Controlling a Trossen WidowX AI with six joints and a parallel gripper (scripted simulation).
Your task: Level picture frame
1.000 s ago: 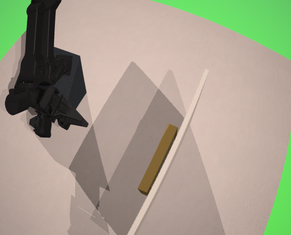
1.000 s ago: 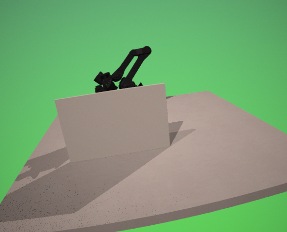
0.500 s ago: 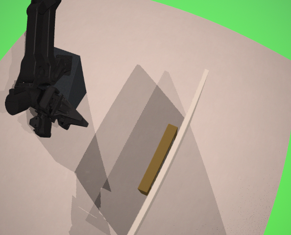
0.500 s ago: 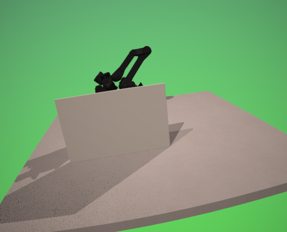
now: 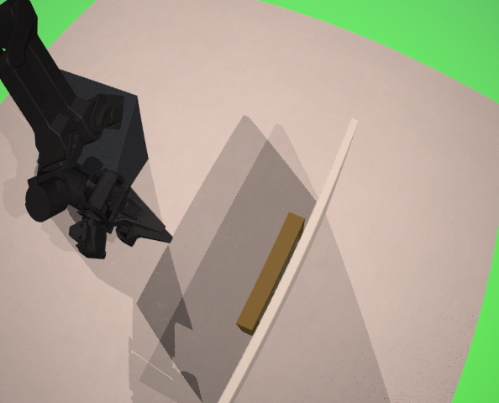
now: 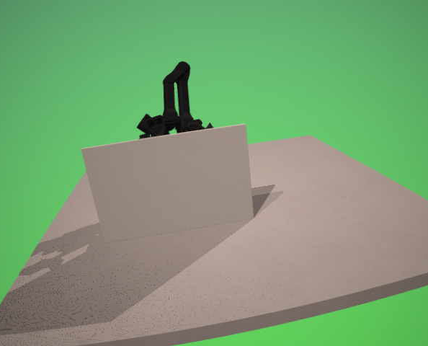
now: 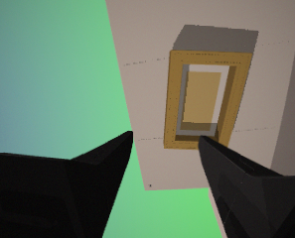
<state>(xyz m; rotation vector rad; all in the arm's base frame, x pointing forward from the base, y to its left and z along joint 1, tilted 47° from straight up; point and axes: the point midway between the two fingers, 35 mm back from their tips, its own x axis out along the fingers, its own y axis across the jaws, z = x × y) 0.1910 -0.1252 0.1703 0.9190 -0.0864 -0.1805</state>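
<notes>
My gripper tip is 16 cm short of the picture frame, 1 cm to the right of it and 7 cm above it. The rest, counted from my gripper tip: thin upright wall 17 cm ahead, 8 cm below.
</notes>
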